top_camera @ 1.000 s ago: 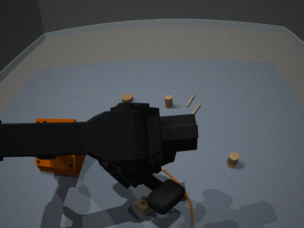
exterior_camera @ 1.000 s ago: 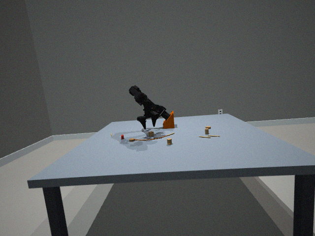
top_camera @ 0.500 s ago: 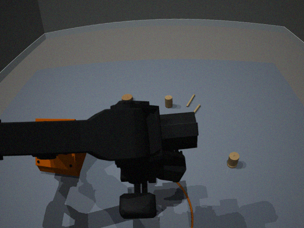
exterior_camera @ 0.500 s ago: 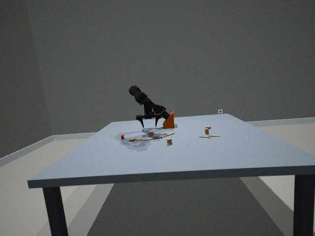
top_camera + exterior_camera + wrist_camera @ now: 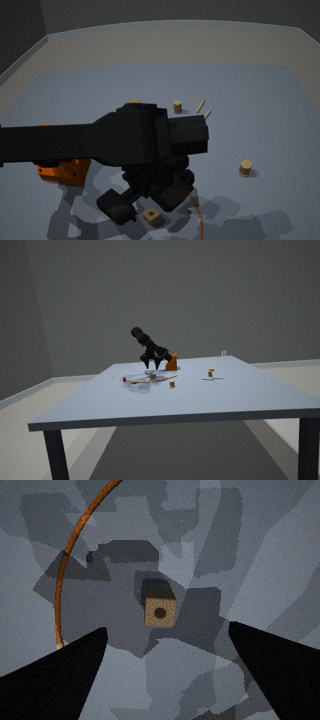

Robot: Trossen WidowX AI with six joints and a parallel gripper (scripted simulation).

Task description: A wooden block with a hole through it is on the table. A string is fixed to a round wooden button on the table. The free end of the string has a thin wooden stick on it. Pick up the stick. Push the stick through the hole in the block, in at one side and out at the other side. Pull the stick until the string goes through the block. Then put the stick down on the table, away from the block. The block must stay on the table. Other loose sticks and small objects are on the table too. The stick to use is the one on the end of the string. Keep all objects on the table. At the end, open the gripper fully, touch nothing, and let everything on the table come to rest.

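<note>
Right now the wooden block is 5 cm below my gripper tip and 1 cm to the left of it. From my gripper tip the other things lie so: thin wooden stick: 15 cm to the left, 6 cm below, 1 cm ahead; then round wooden button: 12 cm to the right, 11 cm ahead, 6 cm below; then red piece: 21 cm to the right, 5 cm below, 4 cm ahead.
</note>
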